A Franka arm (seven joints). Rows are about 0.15 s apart.
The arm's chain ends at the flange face. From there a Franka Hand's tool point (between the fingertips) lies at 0.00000 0.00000 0.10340 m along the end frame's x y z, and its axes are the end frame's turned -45 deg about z.
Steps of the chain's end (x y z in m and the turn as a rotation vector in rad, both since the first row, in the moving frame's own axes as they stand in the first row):
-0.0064, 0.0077, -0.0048, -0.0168, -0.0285, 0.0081
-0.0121, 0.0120, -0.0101, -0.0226, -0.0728, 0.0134
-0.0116, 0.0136, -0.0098, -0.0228, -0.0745, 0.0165
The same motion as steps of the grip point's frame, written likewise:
-0.0133, 0.0001, -0.0049, 0.0083, -0.0320, 0.0081
-0.0240, -0.0038, -0.0104, 0.0355, -0.0675, 0.0134
-0.0249, -0.0024, -0.0101, 0.0366, -0.0688, 0.0165

